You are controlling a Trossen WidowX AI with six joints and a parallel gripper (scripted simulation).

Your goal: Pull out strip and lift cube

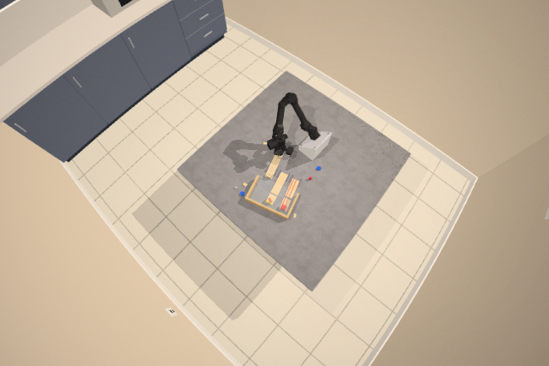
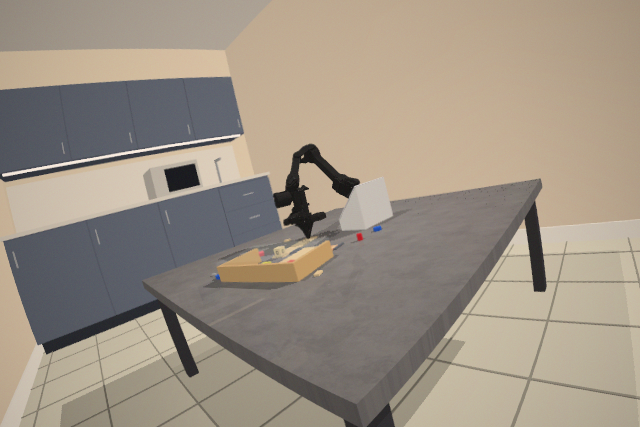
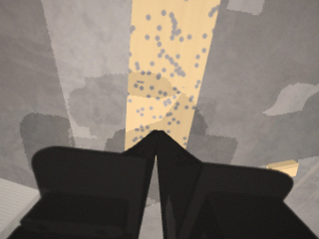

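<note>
Now: gripper tip 90 mm short of the dotted strip and 40 mm to the right of it. From my gripper tip the other things lie so: plain strip: 180 mm to the left, 170 mm ahead; labelled cube: 190 mm ahead, 90 mm to the left, 20 mm above; tan block: 140 mm to the right, 30 mm ahead.
</note>
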